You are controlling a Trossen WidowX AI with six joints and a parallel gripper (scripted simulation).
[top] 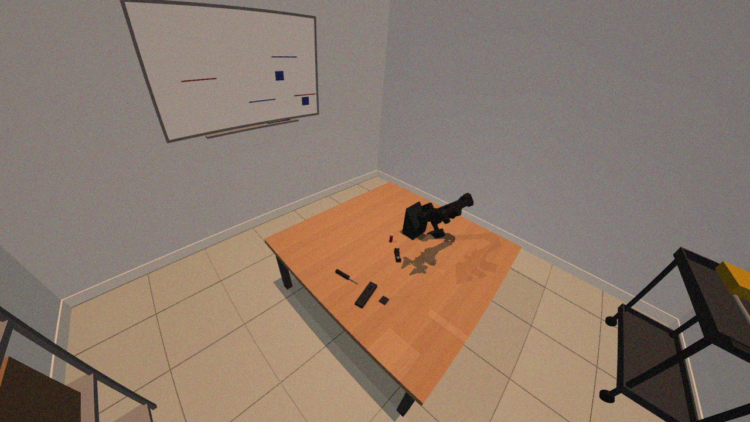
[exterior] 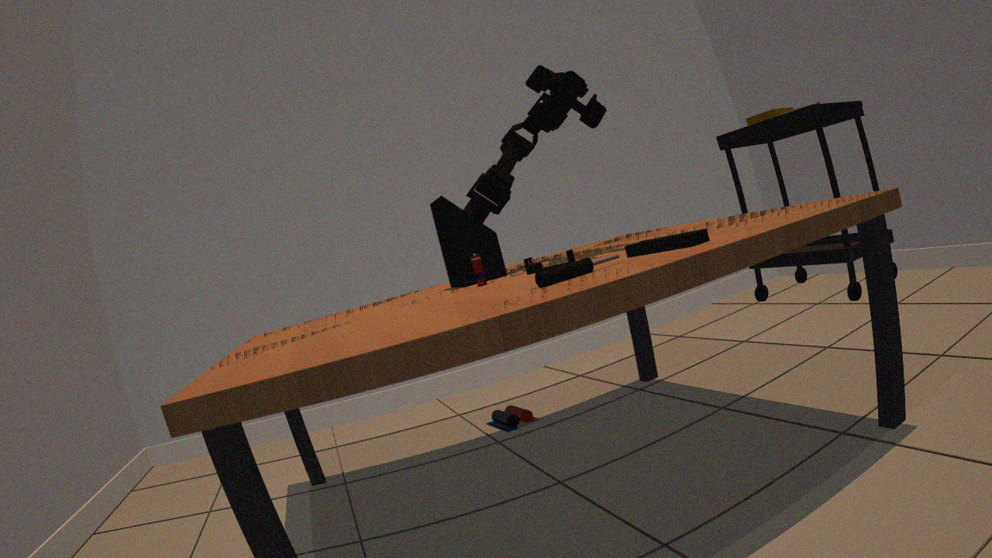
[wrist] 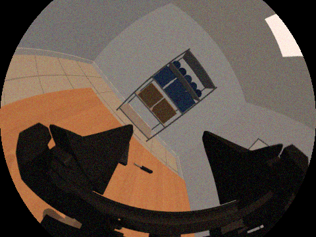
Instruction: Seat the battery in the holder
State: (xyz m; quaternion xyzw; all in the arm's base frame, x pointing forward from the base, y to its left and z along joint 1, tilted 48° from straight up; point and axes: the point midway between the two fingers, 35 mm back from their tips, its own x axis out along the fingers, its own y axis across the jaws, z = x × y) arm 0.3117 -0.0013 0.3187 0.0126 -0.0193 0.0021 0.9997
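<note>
My gripper tip is 330 mm above the battery, 290 mm to the left of it and 110 mm past it. Round my gripper tip: black battery cover: 360 mm below, 250 mm ahead, 20 mm to the left; black screwdriver: 350 mm below, 310 mm ahead, 220 mm to the right; black remote: 350 mm below, 300 mm ahead, 70 mm to the right.
</note>
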